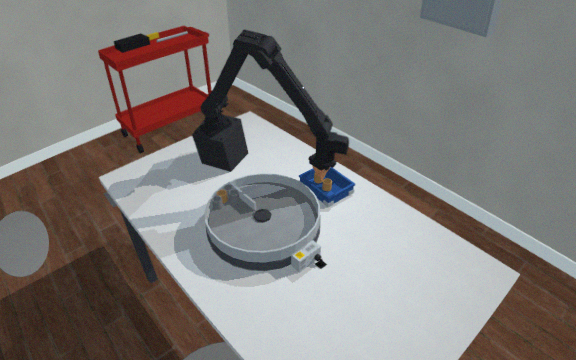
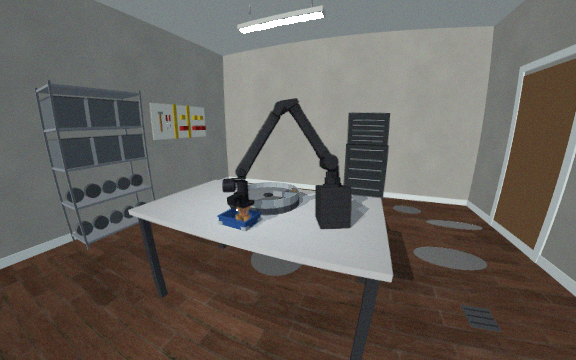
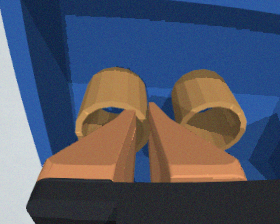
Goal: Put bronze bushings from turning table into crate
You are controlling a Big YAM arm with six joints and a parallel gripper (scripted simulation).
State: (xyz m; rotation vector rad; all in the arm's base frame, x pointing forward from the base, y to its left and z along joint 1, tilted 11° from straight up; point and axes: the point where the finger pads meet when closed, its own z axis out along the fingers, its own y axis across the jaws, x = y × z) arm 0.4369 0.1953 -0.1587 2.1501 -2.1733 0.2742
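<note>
Now: hand 30 mm short of the crate and 20 mm above it. The rest, counted from my hand: grey turning table (340 mm to the right, 20 mm ahead, 10 mm above).
</note>
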